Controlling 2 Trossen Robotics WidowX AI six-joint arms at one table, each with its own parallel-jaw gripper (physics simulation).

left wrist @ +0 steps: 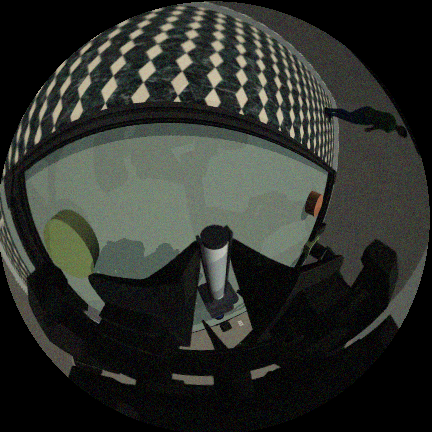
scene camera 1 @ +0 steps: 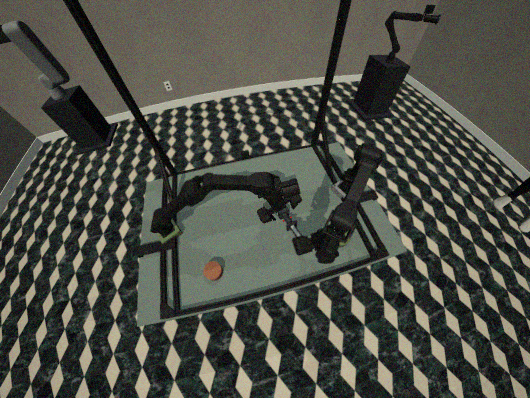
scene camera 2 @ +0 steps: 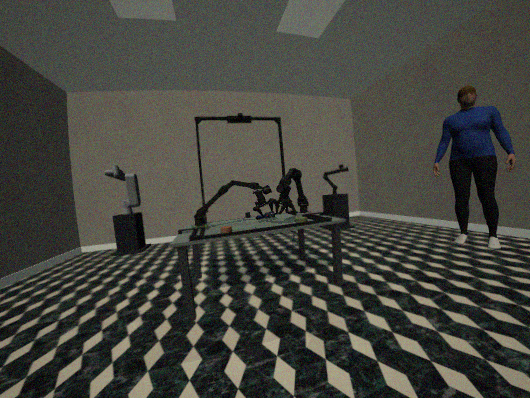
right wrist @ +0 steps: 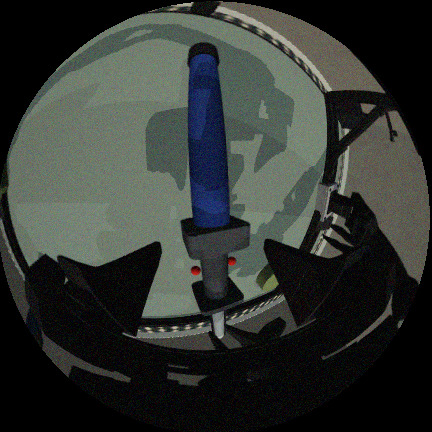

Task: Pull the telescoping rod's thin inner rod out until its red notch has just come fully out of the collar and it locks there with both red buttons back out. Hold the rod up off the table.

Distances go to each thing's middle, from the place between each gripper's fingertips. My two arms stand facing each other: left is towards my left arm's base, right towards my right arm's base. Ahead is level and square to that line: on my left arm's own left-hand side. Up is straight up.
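Labels:
The telescoping rod (right wrist: pixel 211 233) is 2 cm below my right hand and 2 cm behind it. Counted from my left hand instead, the rod is 3 cm below, with 19 cm behind and 4 cm to the right as its other distances.

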